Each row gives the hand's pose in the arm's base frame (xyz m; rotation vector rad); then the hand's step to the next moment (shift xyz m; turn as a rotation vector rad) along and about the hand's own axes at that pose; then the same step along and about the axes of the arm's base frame.
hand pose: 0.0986 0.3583 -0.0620 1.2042 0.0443 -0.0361
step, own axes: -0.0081 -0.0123 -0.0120 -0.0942 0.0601 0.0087
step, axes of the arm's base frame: -0.0089 0.0068 -0.0153 -0.0908 0.0138 0.0642
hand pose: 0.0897 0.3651 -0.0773 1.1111 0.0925 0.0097
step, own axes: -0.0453 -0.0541 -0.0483 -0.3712 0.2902 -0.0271
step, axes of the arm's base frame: -0.0510 0.0167 -0.0665 -0.3607 0.1330 0.2737
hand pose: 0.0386 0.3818 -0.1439 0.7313 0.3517 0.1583
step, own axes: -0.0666 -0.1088 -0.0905 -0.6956 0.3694 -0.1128
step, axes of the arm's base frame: -0.0931 -0.0410 -0.1188 -0.6954 0.1597 0.3521
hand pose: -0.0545 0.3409 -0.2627 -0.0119 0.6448 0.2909
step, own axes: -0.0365 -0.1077 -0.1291 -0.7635 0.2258 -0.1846
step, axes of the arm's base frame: -0.0748 -0.1260 -0.0902 -0.7505 -0.0032 0.3236
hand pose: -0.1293 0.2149 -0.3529 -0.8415 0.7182 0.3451
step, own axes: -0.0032 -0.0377 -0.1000 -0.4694 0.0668 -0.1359
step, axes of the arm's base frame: -0.0257 -0.1014 -0.0222 -0.4321 -0.0648 0.2287
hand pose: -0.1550 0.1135 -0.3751 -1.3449 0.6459 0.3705
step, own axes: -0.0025 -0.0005 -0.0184 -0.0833 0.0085 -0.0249
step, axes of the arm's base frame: -0.0056 -0.0177 0.0003 -0.0749 -0.0129 0.0431
